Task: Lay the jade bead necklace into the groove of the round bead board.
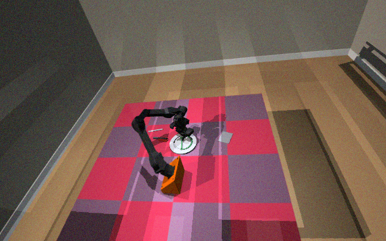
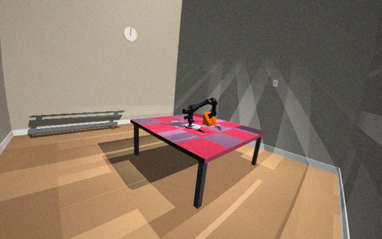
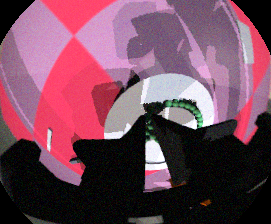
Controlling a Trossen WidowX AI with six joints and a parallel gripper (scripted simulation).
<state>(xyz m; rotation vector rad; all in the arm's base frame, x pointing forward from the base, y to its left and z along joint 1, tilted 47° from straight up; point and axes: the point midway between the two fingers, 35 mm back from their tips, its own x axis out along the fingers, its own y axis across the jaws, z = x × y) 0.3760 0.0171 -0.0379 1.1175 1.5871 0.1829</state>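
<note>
My gripper tip is 60 mm past the round white bead board and 10 mm above it. From my gripper tip the other things lie so: red-handled tool 180 mm to the left, 10 mm below, 10 mm behind; flat grey pad 310 mm to the right, 20 mm behind, 10 mm below; thin white rod 240 mm to the left, 90 mm ahead, 10 mm below.
</note>
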